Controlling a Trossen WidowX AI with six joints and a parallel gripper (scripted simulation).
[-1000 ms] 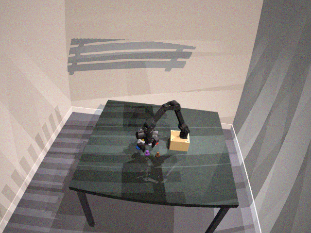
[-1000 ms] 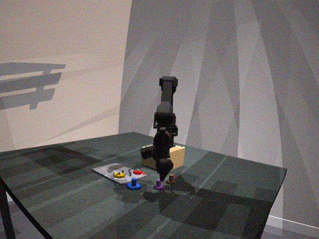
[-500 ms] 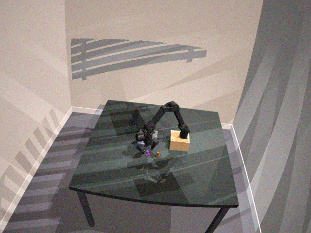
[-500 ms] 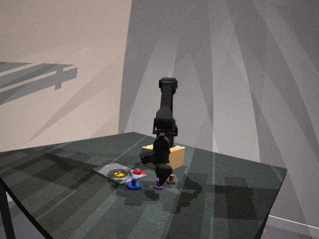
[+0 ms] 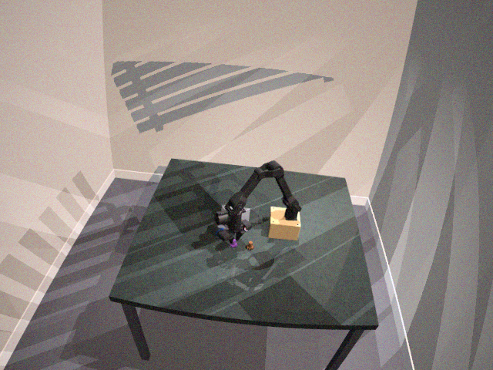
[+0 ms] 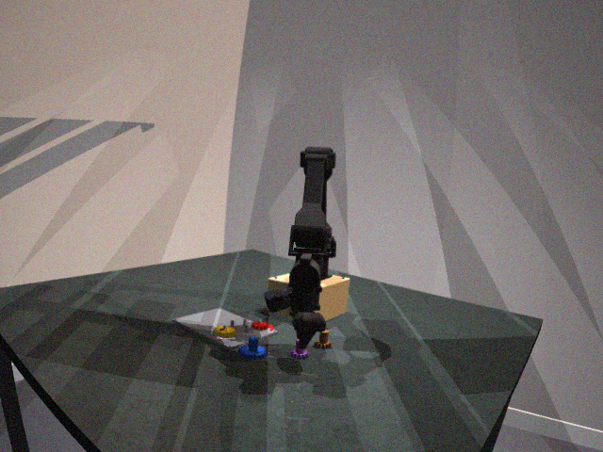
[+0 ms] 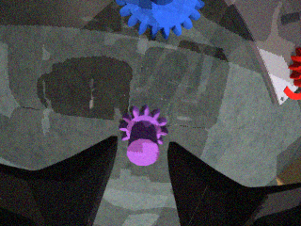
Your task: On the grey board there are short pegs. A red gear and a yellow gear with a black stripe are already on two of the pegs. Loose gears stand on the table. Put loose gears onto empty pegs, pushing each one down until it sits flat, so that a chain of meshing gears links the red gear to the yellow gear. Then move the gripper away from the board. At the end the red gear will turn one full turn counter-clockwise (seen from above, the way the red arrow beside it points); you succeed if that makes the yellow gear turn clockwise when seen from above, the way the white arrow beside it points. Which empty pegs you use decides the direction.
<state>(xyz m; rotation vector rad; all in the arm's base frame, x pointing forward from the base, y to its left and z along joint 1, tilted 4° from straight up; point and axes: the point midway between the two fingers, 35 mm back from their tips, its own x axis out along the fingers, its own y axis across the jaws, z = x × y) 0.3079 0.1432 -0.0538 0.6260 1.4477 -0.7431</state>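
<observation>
The red gear lies 6 cm behind my gripper tip, 16 cm to the right of it and 1 cm below it. The rest, counted from my gripper tip: blue gear: 7 cm ahead, 8 cm to the right, 1 cm below; purple gear: 1 cm below; brown gear: 9 cm behind, 1 cm to the left, 1 cm below.
</observation>
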